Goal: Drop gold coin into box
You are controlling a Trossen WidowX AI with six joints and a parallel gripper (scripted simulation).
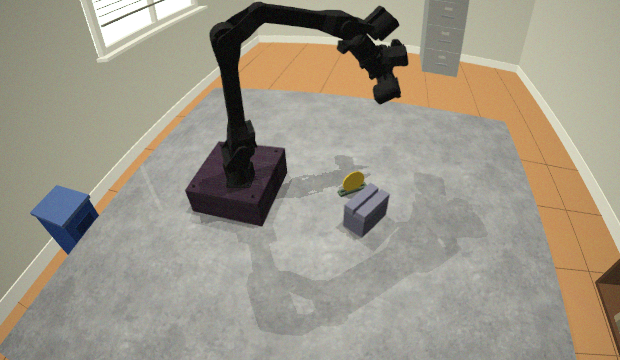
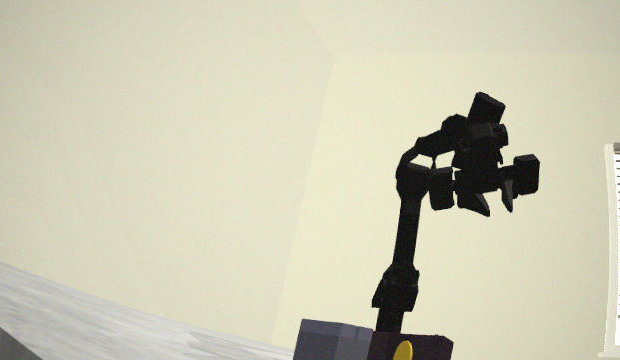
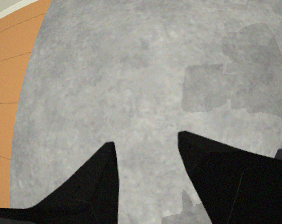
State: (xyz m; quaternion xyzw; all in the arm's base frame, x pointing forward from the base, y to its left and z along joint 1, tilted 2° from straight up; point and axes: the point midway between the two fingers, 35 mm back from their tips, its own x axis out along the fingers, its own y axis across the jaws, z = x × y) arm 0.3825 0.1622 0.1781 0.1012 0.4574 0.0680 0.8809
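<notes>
The gold coin is 11 cm behind my gripper tip, 11 cm to the right of it and 21 cm below it.
</notes>
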